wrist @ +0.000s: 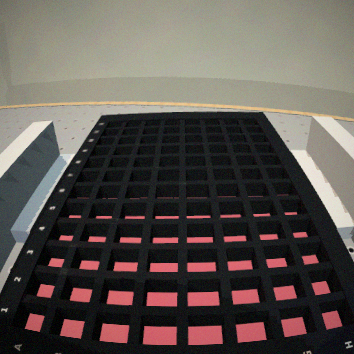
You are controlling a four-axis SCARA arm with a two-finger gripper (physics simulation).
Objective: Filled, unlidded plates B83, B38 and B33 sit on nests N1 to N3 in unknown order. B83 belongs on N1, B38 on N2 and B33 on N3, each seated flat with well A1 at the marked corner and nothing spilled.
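Frame: origin at the arm's base, x left, y back, z up, level; centimetres.
Where they show: gripper, between the fingertips: (181, 138).
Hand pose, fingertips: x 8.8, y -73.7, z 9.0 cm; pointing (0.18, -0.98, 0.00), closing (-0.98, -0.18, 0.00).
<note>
Each offset is from my fingertips to the top centre of the thing. "spot": to the spot under its first point. Level surfaces: height alone.
A black well plate @(dx -0.4, dy +2.3, dz -0.3 cm) (48, 218) fills the middle of the wrist view. It has no lid. Pink contents show in the wells of its nearer rows, and the farther wells look dark inside. The letter A is at the near left corner, H at the near right, and row number 1 is nearest. My gripper (181, 138) is shut on the plate, with one pale finger along each long side. The plate's B-number does not show, so I cannot tell which plate it is. Its underside is hidden, and nests N1 to N3 cannot be made out.
A light grey table top @(dz -7.7 cm) (75, 134) with small dark holes shows beyond and beside the plate. A thin yellow-orange edge line @(spot: dx +7.1, dy -26.1, dz -7.7 cm) (165, 104) runs across behind it. A plain grey-beige surface (175, 45) fills the background.
</note>
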